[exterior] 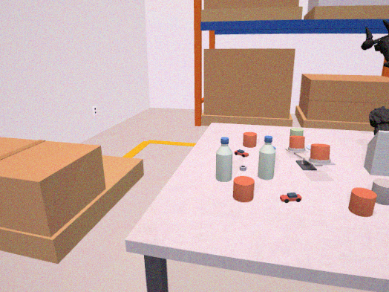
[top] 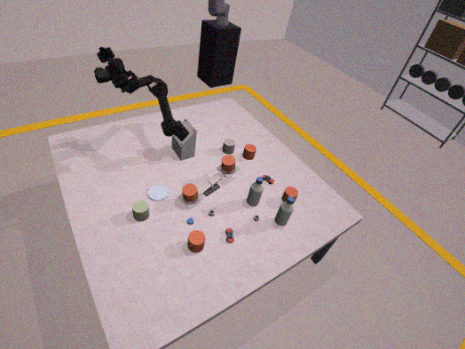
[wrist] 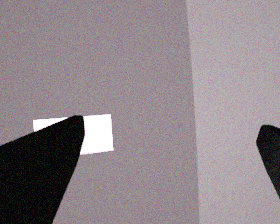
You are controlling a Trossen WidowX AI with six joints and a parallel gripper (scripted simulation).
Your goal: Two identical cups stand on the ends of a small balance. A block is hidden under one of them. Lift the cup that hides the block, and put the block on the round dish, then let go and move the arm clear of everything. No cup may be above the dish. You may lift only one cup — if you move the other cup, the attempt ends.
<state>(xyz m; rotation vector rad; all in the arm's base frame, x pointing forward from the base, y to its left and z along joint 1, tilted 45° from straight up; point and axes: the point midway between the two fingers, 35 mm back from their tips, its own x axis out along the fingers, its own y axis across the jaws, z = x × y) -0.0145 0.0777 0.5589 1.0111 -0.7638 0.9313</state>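
The grey block lies 35 cm ahead of my gripper tip, 22 cm to the left of it and 58 cm below it. From my gripper tip the other things lie so: small blue disc: 45 cm ahead, 16 cm to the left, 61 cm below; pale round dish: 23 cm ahead, 11 cm to the left, 62 cm below; green cylinder: 31 cm ahead, 3 cm to the right, 58 cm below.
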